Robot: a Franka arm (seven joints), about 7 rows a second.
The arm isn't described. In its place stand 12 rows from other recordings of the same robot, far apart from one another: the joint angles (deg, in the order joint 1, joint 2, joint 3, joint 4, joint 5, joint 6, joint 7), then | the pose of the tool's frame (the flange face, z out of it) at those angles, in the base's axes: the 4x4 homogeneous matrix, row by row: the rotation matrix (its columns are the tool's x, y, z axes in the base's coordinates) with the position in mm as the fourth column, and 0 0 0 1 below.
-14.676, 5.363, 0.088, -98.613, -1.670, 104.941, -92.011 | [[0.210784, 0.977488, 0.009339, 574.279], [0.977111, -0.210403, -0.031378, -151.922], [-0.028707, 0.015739, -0.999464, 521.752], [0, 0, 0, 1]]
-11.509, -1.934, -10.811, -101.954, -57.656, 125.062, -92.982 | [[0.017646, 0.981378, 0.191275, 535.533], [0.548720, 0.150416, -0.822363, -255.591], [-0.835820, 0.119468, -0.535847, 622.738], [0, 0, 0, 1]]
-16.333, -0.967, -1.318, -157.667, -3.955, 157.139, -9.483 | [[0.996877, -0.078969, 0.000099, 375.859], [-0.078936, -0.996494, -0.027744, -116.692], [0.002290, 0.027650, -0.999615, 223.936], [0, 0, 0, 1]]
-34.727, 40.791, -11.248, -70.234, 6.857, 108.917, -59.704 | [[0.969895, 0.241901, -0.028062, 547.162], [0.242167, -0.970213, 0.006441, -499.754], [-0.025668, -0.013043, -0.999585, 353.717], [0, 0, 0, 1]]
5.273, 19.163, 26.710, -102.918, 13.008, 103.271, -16.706 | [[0.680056, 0.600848, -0.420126, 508.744], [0.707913, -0.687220, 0.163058, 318.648], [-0.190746, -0.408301, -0.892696, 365.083], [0, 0, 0, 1]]
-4.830, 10.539, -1.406, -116.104, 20.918, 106.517, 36.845 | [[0.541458, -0.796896, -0.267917, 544.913], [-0.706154, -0.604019, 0.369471, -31.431], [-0.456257, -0.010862, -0.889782, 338.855], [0, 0, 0, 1]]
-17.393, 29.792, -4.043, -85.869, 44.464, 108.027, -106.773 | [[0.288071, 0.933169, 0.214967, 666.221], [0.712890, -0.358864, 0.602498, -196.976], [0.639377, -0.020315, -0.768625, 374.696], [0, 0, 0, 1]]
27.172, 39.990, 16.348, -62.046, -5.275, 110.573, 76.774 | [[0.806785, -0.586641, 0.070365, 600.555], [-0.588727, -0.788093, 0.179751, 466.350], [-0.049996, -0.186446, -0.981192, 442.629], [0, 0, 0, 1]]
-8.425, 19.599, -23.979, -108.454, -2.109, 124.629, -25.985 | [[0.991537, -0.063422, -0.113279, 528.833], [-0.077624, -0.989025, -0.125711, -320.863], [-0.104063, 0.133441, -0.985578, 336.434], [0, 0, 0, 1]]
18.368, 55.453, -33.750, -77.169, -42.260, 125.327, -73.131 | [[-0.108864, 0.992570, 0.054348, 736.229], [0.480569, 0.100410, -0.871189, -113.546], [-0.870173, -0.068724, -0.487930, 225.588], [0, 0, 0, 1]]
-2.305, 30.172, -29.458, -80.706, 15.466, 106.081, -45.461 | [[0.976194, 0.216715, -0.008940, 631.811], [0.216833, -0.976086, 0.015491, -289.245], [-0.005369, -0.017061, -0.999840, 425.692], [0, 0, 0, 1]]
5.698, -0.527, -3.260, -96.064, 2.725, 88.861, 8.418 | [[0.987137, -0.107764, -0.118099, 544.031], [-0.103330, -0.993714, 0.043067, 28.210], [-0.121998, -0.030310, -0.992067, 578.421], [0, 0, 0, 1]]
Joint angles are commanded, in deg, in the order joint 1, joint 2, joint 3, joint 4, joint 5, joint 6, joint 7. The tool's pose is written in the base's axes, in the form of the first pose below.
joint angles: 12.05 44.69 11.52 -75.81 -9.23 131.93 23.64
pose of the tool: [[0.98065, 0.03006, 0.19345, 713.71], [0.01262, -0.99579, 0.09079, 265.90], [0.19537, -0.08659, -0.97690, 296.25], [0, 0, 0, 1]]
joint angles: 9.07 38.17 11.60 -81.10 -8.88 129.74 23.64
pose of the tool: [[0.98263, -0.01261, 0.18513, 705.62], [-0.02493, -0.99762, 0.06435, 228.29], [0.18388, -0.06785, -0.98060, 332.63], [0, 0, 0, 1]]
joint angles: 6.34 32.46 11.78 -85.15 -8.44 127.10 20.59
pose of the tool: [[0.98480, -0.00208, 0.17369, 695.29], [-0.00937, -0.99911, 0.04116, 194.83], [0.17345, -0.04216, -0.98394, 365.98], [0, 0, 0, 1]]
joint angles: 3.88 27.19 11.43 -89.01 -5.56 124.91 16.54
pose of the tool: [[0.98809, 0.00260, 0.15385, 682.71], [-0.00498, -0.99879, 0.04883, 161.73], [0.15379, -0.04902, -0.98689, 393.69], [0, 0, 0, 1]]
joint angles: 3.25 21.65 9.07 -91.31 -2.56 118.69 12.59
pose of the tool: [[0.99513, 0.00259, 0.09850, 664.43], [-0.00130, -0.99922, 0.03946, 129.50], [0.09853, -0.03939, -0.99435, 427.42], [0, 0, 0, 1]]
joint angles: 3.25 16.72 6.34 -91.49 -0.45 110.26 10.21
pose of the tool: [[0.99937, -0.01297, 0.03302, 644.19], [-0.01397, -0.99945, 0.03013, 100.88], [0.03261, -0.03057, -0.99900, 467.51], [0, 0, 0, 1]]
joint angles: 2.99 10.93 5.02 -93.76 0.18 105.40 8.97
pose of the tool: [[0.99976, -0.01915, 0.01028, 616.91], [-0.01936, -0.99959, 0.02124, 83.19], [0.00987, -0.02143, -0.99972, 504.57], [0, 0, 0, 1]]
